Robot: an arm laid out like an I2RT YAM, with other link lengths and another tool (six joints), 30 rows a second.
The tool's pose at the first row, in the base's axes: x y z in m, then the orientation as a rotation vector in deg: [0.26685, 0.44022, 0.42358, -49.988, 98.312, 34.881]
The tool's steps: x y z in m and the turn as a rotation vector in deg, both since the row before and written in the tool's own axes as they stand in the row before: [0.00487, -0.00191, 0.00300, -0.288, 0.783, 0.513]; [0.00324, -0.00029, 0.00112, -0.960, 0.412, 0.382]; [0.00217, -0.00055, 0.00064, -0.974, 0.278, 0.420]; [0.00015, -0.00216, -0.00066, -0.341, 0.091, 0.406]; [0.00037, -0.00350, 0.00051, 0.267, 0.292, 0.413]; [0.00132, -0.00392, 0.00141, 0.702, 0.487, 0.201]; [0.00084, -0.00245, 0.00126, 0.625, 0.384, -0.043]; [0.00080, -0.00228, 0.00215, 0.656, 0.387, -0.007]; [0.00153, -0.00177, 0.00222, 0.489, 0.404, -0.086]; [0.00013, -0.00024, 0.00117, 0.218, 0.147, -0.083]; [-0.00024, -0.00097, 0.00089, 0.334, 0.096, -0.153]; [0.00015, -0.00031, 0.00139, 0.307, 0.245, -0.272]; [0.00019, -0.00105, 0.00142, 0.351, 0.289, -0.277]
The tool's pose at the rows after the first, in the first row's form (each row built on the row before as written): [0.26931, 0.44010, 0.41807, -50.117, 99.239, 35.216]; [0.26960, 0.43993, 0.41465, -50.656, 99.645, 36.207]; [0.26999, 0.43953, 0.41239, -51.112, 99.945, 37.285]; [0.27136, 0.43773, 0.41244, -51.056, 100.185, 37.835]; [0.27442, 0.43602, 0.41185, -50.670, 100.722, 37.757]; [0.27809, 0.43449, 0.41003, -50.252, 101.397, 37.068]; [0.28057, 0.43378, 0.40875, -50.040, 101.830, 36.326]; [0.28341, 0.43382, 0.40720, -49.776, 102.287, 35.575]; [0.28572, 0.43398, 0.40495, -49.698, 102.686, 34.923]; [0.28655, 0.43466, 0.40440, -49.686, 102.810, 34.615]; [0.28788, 0.43478, 0.40429, -49.632, 102.869, 34.169]; [0.28889, 0.43556, 0.40364, -49.762, 102.993, 33.622]; [0.29049, 0.43588, 0.40294, -49.885, 103.160, 33.014]
